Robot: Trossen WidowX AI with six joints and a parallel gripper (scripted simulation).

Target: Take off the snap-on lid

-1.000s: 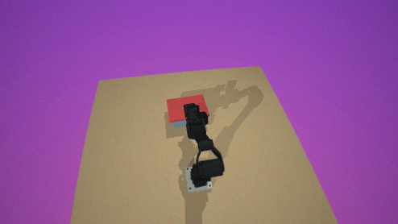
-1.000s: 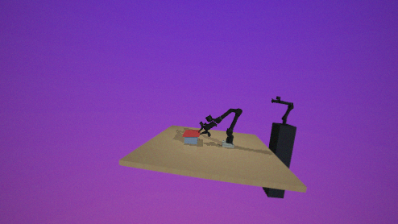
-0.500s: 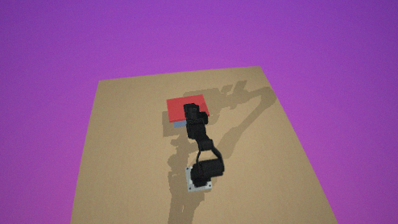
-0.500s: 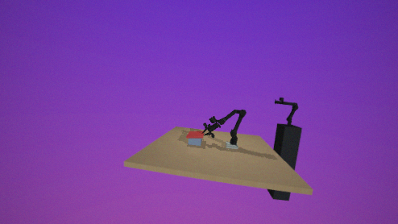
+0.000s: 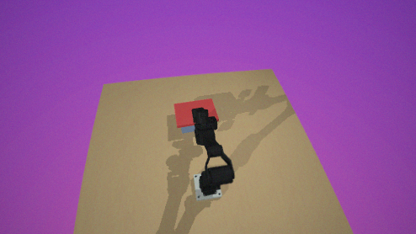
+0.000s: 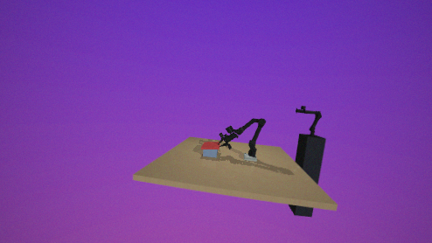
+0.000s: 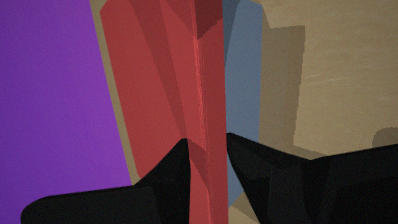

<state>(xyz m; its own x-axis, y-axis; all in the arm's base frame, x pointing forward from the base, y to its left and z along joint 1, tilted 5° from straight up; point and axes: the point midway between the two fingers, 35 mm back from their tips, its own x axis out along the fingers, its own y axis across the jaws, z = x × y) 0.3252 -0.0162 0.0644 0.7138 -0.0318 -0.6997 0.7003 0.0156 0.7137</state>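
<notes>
My gripper tip is 80 mm short of the lid. The rest, counted from my gripper tip: grey-blue storage box 70 mm ahead, 50 mm below.
</notes>
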